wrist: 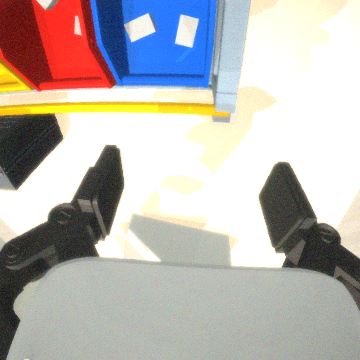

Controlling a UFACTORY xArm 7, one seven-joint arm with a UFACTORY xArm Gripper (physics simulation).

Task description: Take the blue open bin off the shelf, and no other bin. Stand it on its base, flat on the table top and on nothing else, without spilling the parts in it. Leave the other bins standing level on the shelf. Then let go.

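Places are measured from the arm's base along level axes (x ahead, y left, z up), in millimetres.
Where they show: gripper, fingertip midpoint: [195, 171].
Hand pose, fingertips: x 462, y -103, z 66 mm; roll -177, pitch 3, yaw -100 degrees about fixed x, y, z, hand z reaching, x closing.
Things, the pixels of their centre, and the offset from my fingertips. "spot": a spot on its surface instead. Level surfaces: height alone.
- blue open bin, surface spot: [170, 60] spot: dx +29, dy +32, dz -181 mm
- red bin, body centre: [52, 10] dx +102, dy +145, dz -146 mm
- yellow bin, surface spot: [11, 80] spot: dx +36, dy +270, dz -180 mm
- shelf's grey side panel, surface spot: [231, 60] spot: dx +39, dy -31, dz -105 mm
- yellow strip, body centre: [68, 106] dx +0, dy +154, dz -130 mm
- black box, body centre: [9, 142] dx -37, dy +272, dz -124 mm
- pale table top, surface height: dz -190 mm
The blue open bin [170, 60] stands on the shelf at the top of the wrist view, at the right end of the row, with two pale parts showing in it. The red bin [70, 60] stands directly left of it with pale parts in it, and a corner of a yellow bin [11, 80] shows at the left edge. My gripper [195, 171] is wide open and empty. In the view its fingers are below the shelf's front edge, apart from the blue bin. The back of the blue bin is cut off by the frame.
The shelf's grey side panel [231, 60] stands right beside the blue bin. A yellow strip [125, 108] runs along the shelf's front. A black box [30, 145] is at the left, near the left finger. The pale table top [300, 120] shows beyond the shelf.
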